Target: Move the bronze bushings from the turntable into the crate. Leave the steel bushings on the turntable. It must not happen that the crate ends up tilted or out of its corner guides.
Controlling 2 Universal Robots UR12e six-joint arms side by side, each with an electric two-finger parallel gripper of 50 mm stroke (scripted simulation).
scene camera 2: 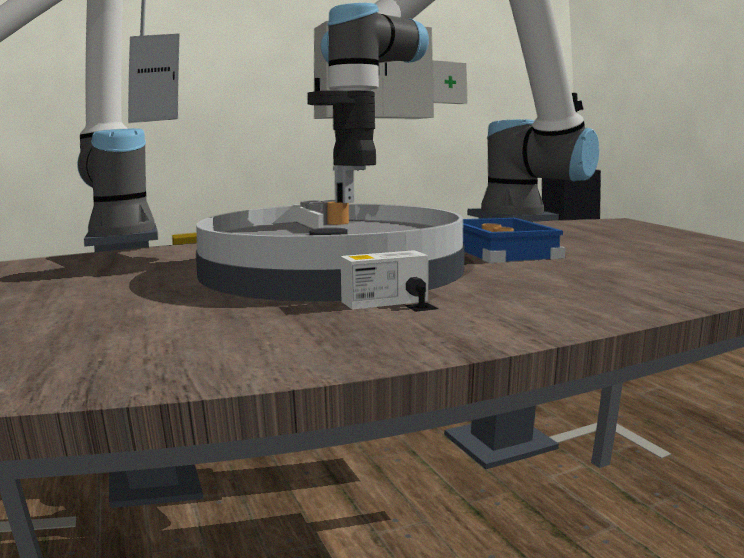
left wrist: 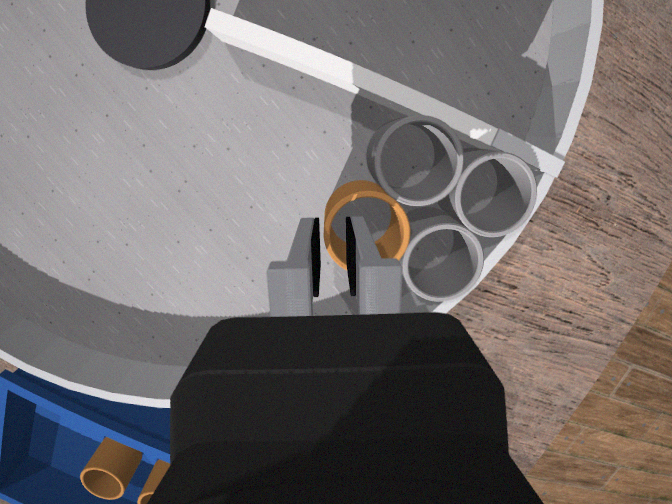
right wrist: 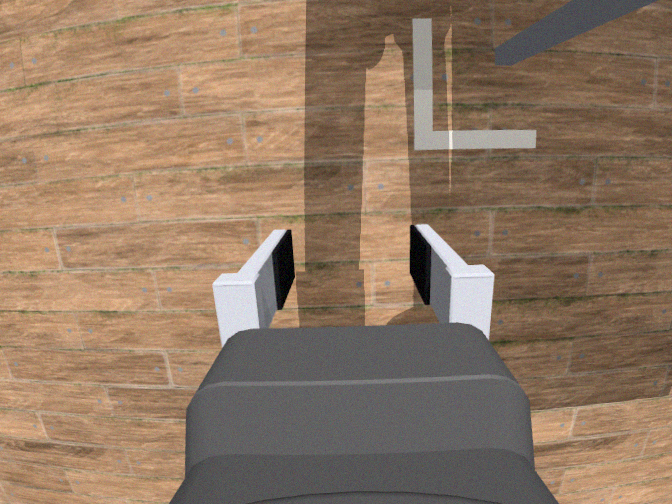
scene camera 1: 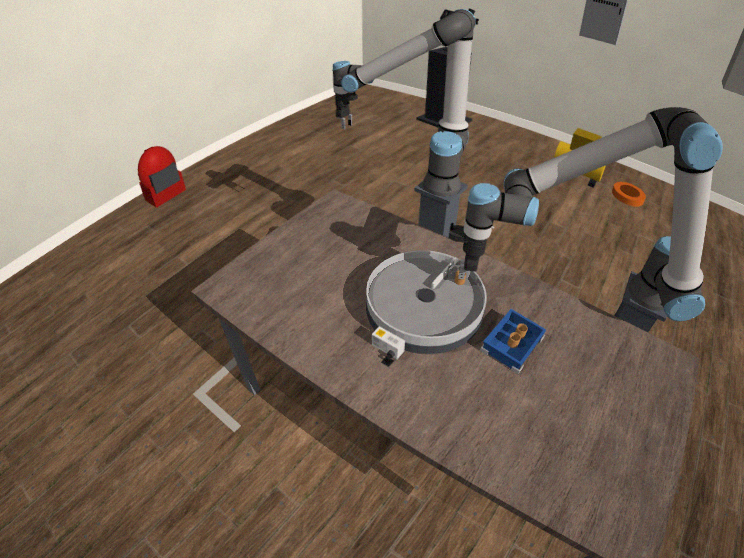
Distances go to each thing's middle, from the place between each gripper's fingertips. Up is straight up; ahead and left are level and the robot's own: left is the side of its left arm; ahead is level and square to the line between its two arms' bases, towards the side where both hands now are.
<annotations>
Now: the turntable (scene camera 1: 401, 294) 13 cm ahead of my left hand (scene camera 2: 344, 202), 5 cm to the right of it and 6 cm below it. Round my left hand: blue crate (scene camera 2: 524, 243): 6 cm ahead, 28 cm to the left, 8 cm below.
The turntable lies 630 mm ahead of my right hand, 1030 mm to the left of it and 130 mm below it. The rest, counted from my right hand: blue crate 570 mm ahead, 1370 mm to the left, 150 mm below.
</annotations>
